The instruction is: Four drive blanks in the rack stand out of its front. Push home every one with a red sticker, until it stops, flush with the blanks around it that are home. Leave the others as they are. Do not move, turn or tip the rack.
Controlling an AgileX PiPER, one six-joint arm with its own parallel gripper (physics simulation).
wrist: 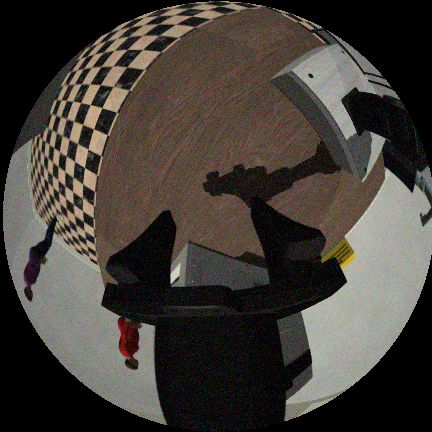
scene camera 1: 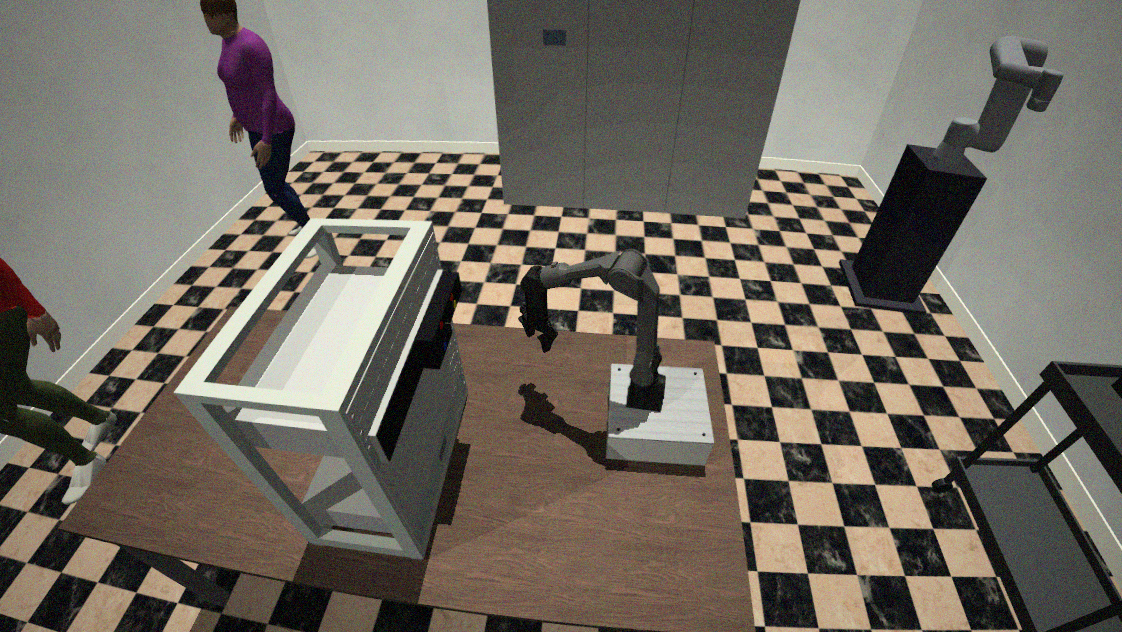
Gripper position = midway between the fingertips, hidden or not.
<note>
I see my gripper (scene camera 1: 538, 343) and a rack (scene camera 1: 341, 376).
My gripper also shows in the wrist view (wrist: 210, 212).
</note>
